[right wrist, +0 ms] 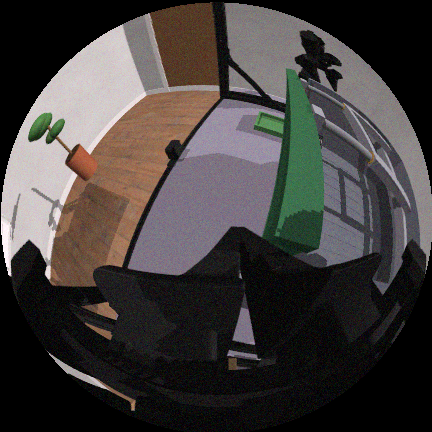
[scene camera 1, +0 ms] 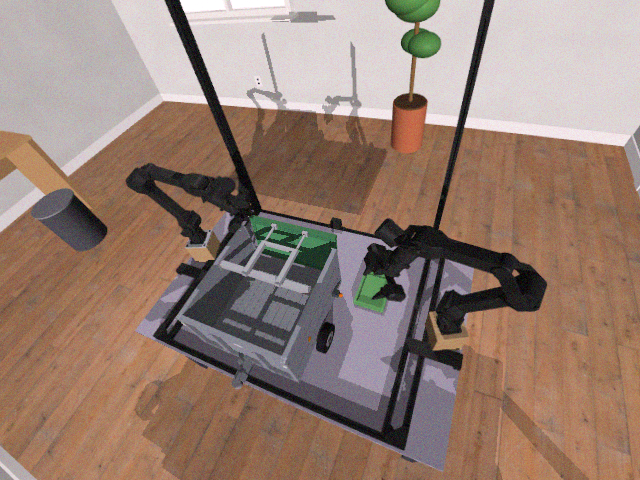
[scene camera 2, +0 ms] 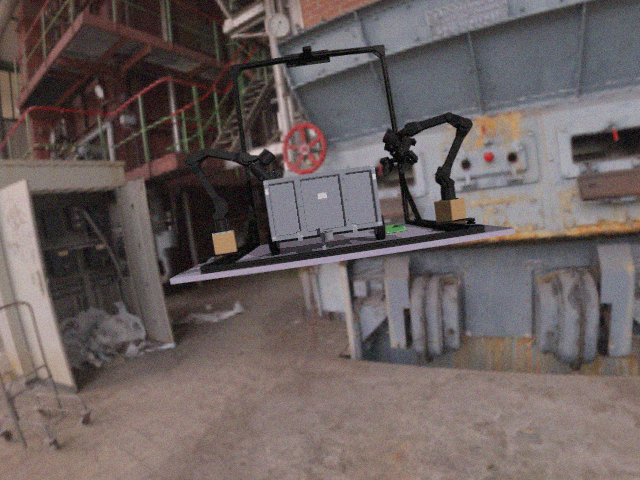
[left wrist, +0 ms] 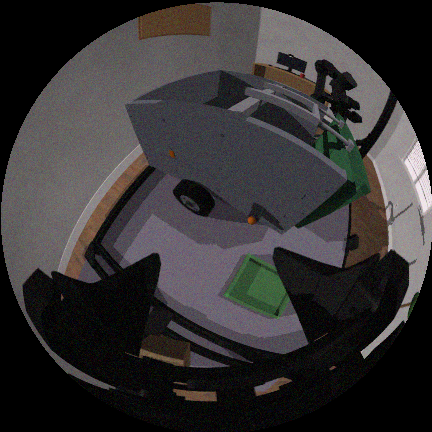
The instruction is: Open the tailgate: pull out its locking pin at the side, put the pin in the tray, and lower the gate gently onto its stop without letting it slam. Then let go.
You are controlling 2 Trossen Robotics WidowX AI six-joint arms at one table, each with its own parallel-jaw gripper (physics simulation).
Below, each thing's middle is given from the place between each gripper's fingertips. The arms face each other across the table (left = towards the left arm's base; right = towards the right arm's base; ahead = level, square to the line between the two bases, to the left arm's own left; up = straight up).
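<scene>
Relative to the grey truck bed point(scene camera 1: 271, 313), my left hand is 130 mm short of it, 320 mm to the left of it and 120 mm above it.
Relative to my right hand, the bed is 260 mm ahead, 180 mm to the left and 100 mm below.
</scene>
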